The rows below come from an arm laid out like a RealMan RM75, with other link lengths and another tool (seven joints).
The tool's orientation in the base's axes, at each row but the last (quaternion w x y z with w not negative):
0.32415, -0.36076, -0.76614, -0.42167
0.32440, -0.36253, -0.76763, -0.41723
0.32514, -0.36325, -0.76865, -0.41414
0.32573, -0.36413, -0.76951, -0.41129
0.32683, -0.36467, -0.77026, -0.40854
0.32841, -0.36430, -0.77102, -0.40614
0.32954, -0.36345, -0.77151, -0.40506
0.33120, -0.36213, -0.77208, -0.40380
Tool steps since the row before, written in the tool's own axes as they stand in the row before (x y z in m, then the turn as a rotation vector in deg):
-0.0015, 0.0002, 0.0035, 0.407, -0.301, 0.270
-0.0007, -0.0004, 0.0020, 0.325, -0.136, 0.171
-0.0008, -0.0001, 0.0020, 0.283, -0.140, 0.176
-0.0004, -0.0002, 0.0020, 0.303, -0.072, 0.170
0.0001, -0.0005, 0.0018, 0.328, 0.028, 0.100
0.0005, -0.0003, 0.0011, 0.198, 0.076, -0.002
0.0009, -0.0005, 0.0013, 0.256, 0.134, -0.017
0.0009, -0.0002, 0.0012, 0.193, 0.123, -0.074
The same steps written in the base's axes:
0.0003, 0.0027, -0.0026, -0.516, 0.236, 0.085
-0.0004, 0.0014, -0.0016, -0.317, 0.190, 0.130
-0.0001, 0.0015, -0.0016, -0.299, 0.180, 0.092
-0.0004, 0.0015, -0.0013, -0.252, 0.208, 0.138
-0.0008, 0.0014, -0.0009, -0.168, 0.195, 0.229
-0.0007, 0.0010, -0.0002, -0.039, 0.087, 0.189
-0.0012, 0.0012, -0.0001, -0.018, 0.115, 0.265
-0.0009, 0.0012, 0.0001, 0.018, 0.043, 0.236

